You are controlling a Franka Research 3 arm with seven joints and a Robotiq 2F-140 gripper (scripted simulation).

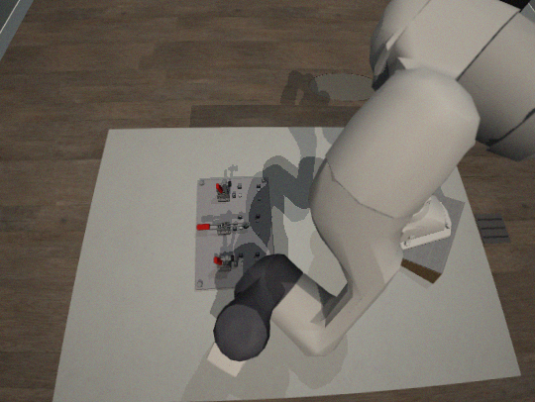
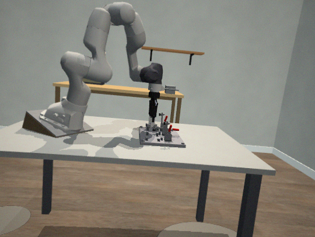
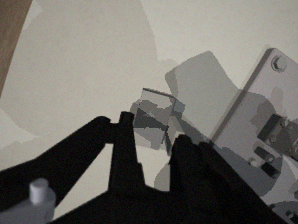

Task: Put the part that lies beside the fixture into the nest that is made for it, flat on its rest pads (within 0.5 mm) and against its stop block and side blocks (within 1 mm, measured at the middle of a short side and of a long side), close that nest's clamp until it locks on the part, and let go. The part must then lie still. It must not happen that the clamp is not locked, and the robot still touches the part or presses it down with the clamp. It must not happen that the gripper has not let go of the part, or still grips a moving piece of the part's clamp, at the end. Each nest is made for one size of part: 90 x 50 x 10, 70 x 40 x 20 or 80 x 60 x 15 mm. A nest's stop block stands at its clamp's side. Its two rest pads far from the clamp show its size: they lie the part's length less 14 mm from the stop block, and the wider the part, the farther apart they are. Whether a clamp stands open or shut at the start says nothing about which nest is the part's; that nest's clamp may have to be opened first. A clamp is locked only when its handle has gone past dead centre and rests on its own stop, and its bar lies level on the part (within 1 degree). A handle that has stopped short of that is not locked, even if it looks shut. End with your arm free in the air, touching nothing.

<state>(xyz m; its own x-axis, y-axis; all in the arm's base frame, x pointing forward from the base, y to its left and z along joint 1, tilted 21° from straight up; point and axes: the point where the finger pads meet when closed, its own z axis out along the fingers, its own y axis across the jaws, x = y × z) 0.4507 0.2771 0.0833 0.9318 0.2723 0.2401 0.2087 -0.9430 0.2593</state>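
Right now the part is 3 cm below my hand. From my hand the other things lie so: fixture plate: 26 cm to the right, 4 cm ahead, 3 cm below.
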